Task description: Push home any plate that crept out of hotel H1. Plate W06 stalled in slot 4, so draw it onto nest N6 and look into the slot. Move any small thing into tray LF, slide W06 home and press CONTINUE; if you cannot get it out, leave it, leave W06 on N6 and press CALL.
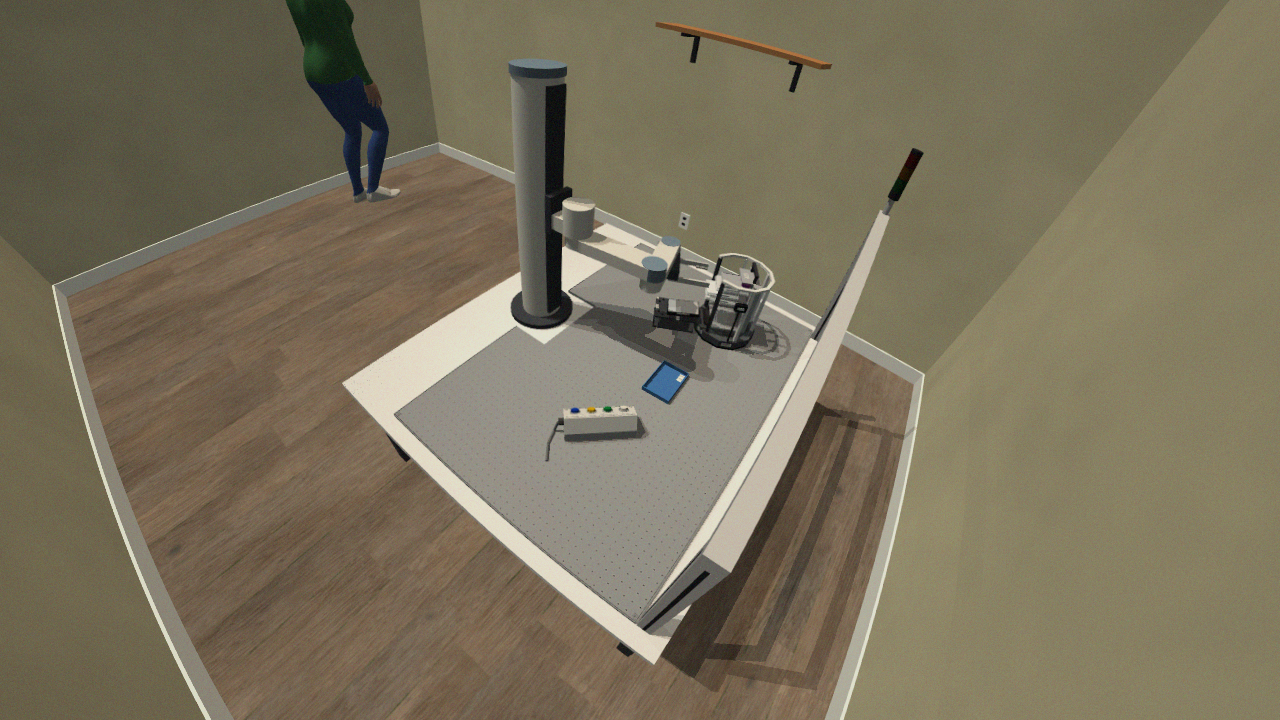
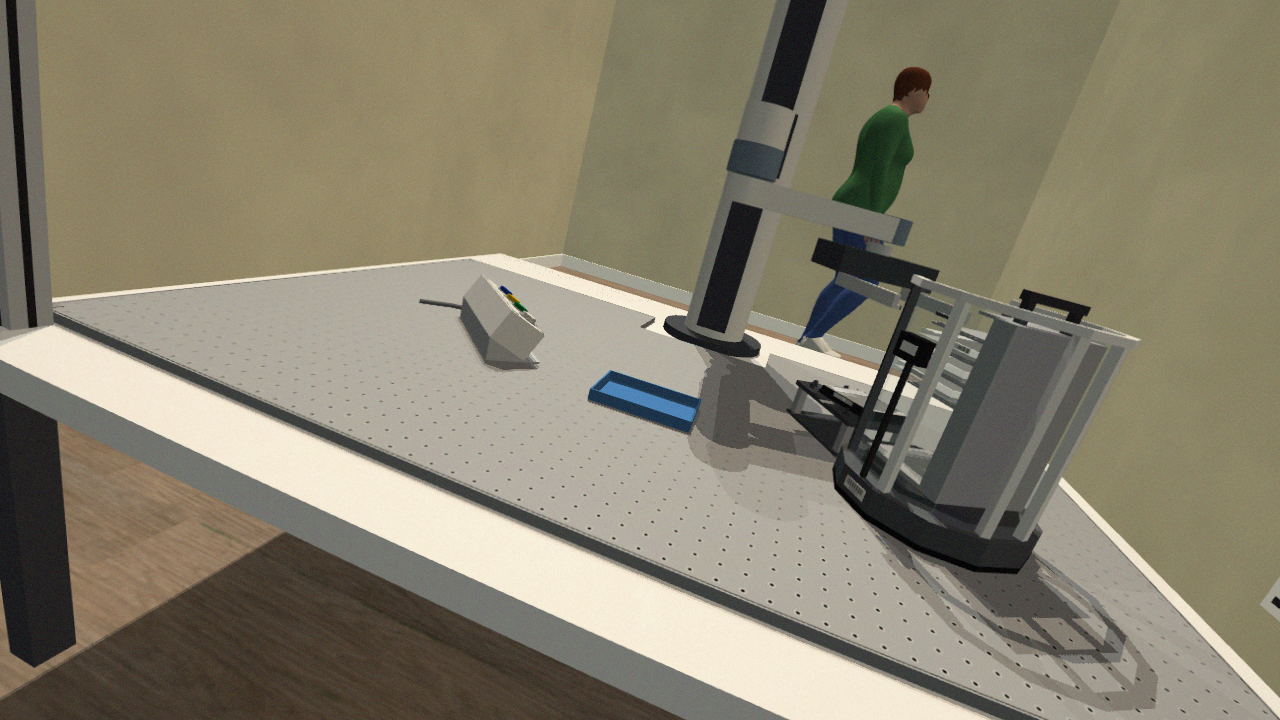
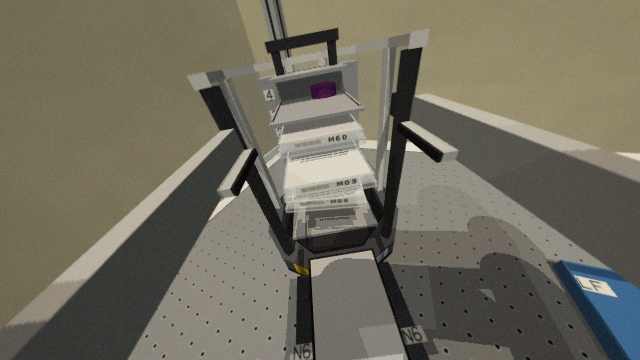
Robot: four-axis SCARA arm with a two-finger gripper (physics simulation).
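Seen in the pictures: gripper, fingertip midpoint: (image 1: 708, 275) (image 2: 932, 310) (image 3: 324, 127); arm's base at its link origin: (image 1: 541, 308) (image 2: 710, 338).
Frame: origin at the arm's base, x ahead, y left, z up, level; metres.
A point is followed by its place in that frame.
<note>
Hotel H1 (image 2: 939, 535) @[x 0.753, y 0.388, z 0.041 m] (image 3: 411, 75) @[x 0.595, y 0.293, z 0.276 m] has a small purple round thing (image 3: 323, 90) @[x 0.643, y 0.393, z 0.262 m] on the shelf of slot 4, toward the back. Below it, plate M60 (image 3: 321, 143) @[x 0.555, y 0.360, z 0.233 m], plate M09 (image 3: 327, 167) @[x 0.548, y 0.354, z 0.211 m] and plate M06 (image 3: 327, 202) @[x 0.532, y 0.352, z 0.179 m] lie in lower slots; M09 sticks out further than the other two. Plate W06 (image 3: 350, 300) @[x 0.482, y 0.316, z 0.093 m], its label not visible, lies on nest N6 (image 3: 302, 310) @[x 0.458, y 0.366, z 0.073 m] in front of the hotel. Blue tray LF (image 1: 665, 382) @[x 0.603, y -0.007, z 0.015 m] (image 2: 644, 402) @[x 0.602, y -0.008, z 0.015 m] (image 3: 612, 305) @[x 0.613, y 0.039, z 0.015 m] lies beside them. My gripper (image 3: 324, 127) @[x 0.525, y 0.340, z 0.261 m] is open and empty, in front of the hotel, its fingers apart on either side of the slot column.
A control box (image 1: 599, 421) @[x 0.552, y -0.324, z 0.084 m] (image 2: 501, 326) @[x 0.638, y -0.247, z 0.069 m] with coloured buttons stands on the perforated table; its button labels are unreadable. The arm's column (image 1: 537, 197) @[x 0.052, y -0.055, z 0.520 m] (image 2: 778, 80) @[x 0.077, y -0.012, z 0.595 m] rises at the back. A long upright panel (image 1: 778, 438) @[x 0.976, y -0.482, z 0.620 m] lines one table edge. A person (image 1: 335, 67) (image 2: 878, 161) stands beyond the table.
</note>
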